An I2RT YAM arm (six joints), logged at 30 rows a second.
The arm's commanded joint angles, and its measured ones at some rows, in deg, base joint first. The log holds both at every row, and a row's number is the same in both.
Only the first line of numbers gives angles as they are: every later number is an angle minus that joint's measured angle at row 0.
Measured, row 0:
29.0 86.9 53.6 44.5 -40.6 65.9
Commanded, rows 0 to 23:
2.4 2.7 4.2 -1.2 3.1 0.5
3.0 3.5 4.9 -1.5 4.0 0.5
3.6 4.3 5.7 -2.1 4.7 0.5
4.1 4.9 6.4 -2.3 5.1 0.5
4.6 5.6 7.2 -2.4 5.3 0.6
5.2 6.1 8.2 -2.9 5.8 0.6
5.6 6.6 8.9 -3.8 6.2 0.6
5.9 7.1 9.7 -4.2 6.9 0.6
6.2 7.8 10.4 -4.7 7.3 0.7
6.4 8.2 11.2 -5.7 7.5 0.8
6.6 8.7 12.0 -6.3 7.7 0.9
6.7 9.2 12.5 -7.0 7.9 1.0
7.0 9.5 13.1 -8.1 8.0 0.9
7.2 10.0 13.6 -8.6 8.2 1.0
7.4 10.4 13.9 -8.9 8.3 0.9
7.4 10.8 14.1 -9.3 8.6 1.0
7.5 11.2 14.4 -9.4 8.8 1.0
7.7 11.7 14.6 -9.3 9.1 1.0
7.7 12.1 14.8 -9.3 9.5 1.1
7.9 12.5 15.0 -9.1 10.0 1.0
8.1 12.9 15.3 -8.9 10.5 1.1
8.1 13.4 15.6 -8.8 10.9 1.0
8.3 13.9 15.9 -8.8 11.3 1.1
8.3 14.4 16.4 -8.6 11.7 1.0
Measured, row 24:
7.8 13.5 14.2 -9.1 9.8 1.2
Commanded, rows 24 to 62:
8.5 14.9 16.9 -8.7 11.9 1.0
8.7 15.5 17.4 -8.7 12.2 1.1
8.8 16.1 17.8 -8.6 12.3 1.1
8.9 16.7 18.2 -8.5 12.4 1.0
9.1 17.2 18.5 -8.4 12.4 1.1
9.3 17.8 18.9 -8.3 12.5 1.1
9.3 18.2 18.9 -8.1 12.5 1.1
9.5 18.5 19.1 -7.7 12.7 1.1
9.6 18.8 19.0 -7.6 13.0 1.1
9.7 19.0 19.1 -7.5 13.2 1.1
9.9 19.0 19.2 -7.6 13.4 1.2
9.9 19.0 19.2 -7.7 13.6 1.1
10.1 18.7 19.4 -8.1 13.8 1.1
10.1 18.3 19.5 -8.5 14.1 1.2
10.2 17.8 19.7 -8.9 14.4 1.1
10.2 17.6 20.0 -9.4 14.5 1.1
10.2 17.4 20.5 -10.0 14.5 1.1
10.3 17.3 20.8 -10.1 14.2 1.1
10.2 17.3 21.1 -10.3 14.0 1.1
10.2 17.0 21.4 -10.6 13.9 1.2
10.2 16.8 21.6 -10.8 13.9 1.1
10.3 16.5 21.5 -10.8 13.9 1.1
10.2 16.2 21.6 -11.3 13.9 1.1
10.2 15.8 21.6 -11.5 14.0 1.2
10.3 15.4 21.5 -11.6 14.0 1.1
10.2 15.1 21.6 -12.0 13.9 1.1
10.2 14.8 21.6 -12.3 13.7 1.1
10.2 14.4 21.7 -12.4 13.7 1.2
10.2 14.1 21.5 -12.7 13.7 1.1
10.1 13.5 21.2 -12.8 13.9 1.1
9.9 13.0 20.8 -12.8 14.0 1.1
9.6 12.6 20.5 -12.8 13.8 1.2
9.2 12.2 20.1 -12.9 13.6 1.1
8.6 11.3 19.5 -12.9 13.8 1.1
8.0 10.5 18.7 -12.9 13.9 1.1
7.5 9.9 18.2 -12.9 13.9 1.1
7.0 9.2 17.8 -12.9 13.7 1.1
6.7 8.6 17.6 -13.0 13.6 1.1
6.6 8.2 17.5 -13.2 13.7 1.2
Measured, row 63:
7.6 10.1 18.3 -13.1 13.6 1.2
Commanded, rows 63 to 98:
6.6 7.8 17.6 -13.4 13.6 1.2
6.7 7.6 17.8 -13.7 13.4 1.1
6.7 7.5 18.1 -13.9 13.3 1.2
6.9 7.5 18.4 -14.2 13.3 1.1
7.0 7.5 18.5 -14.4 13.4 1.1
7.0 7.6 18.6 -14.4 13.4 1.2
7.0 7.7 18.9 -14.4 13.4 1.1
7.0 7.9 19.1 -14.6 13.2 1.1
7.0 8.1 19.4 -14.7 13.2 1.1
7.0 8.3 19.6 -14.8 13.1 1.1
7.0 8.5 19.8 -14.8 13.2 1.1
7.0 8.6 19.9 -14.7 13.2 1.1
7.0 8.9 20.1 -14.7 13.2 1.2
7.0 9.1 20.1 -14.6 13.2 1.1
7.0 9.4 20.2 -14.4 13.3 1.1
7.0 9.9 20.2 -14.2 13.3 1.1
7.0 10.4 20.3 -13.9 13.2 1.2
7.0 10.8 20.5 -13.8 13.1 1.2
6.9 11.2 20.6 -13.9 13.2 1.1
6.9 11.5 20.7 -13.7 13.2 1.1
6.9 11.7 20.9 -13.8 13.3 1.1
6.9 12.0 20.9 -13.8 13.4 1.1
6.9 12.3 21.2 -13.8 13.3 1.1
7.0 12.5 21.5 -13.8 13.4 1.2
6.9 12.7 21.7 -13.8 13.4 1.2
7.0 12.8 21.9 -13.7 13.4 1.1
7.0 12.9 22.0 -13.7 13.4 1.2
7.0 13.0 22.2 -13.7 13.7 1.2
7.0 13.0 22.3 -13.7 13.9 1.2
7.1 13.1 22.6 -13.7 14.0 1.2
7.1 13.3 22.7 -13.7 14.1 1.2
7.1 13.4 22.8 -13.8 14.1 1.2
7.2 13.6 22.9 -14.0 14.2 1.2
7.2 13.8 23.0 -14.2 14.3 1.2
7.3 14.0 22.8 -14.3 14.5 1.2
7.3 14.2 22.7 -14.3 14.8 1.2
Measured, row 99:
6.9 13.1 21.5 -14.9 14.0 1.2
